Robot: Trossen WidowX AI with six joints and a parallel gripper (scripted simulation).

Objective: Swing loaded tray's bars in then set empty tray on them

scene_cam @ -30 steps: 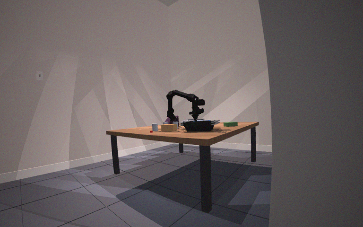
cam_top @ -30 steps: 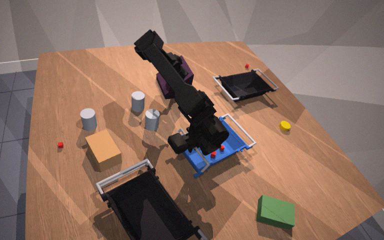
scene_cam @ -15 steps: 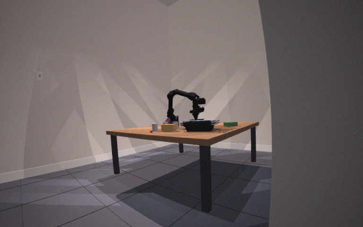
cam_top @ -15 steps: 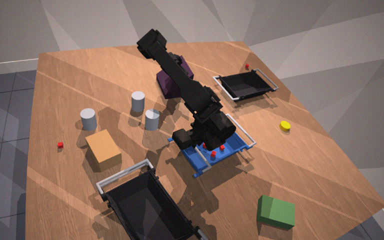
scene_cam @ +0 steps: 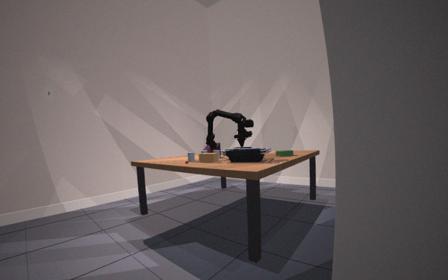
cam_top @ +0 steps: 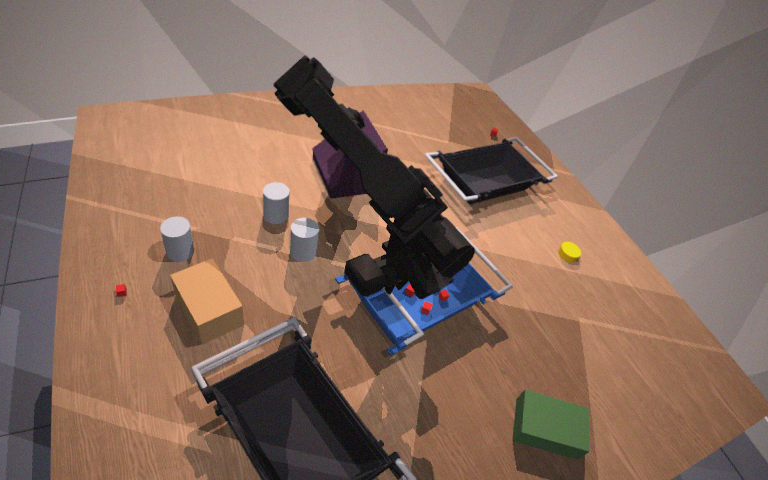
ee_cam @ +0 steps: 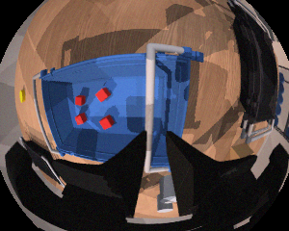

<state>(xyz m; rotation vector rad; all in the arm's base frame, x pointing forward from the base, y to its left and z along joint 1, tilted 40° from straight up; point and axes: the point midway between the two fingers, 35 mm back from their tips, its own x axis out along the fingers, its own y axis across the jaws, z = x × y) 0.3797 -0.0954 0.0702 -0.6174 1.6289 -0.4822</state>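
The black tray lies 280 mm behind my gripper tip, 450 mm to the left of it and 40 mm below it. From my gripper tip the other things lie so: tan box: 130 mm behind, 290 mm to the right, 60 mm below; green block: 310 mm ahead, 160 mm to the left, 70 mm below; red cube: 220 mm behind, 430 mm to the right, 80 mm below.
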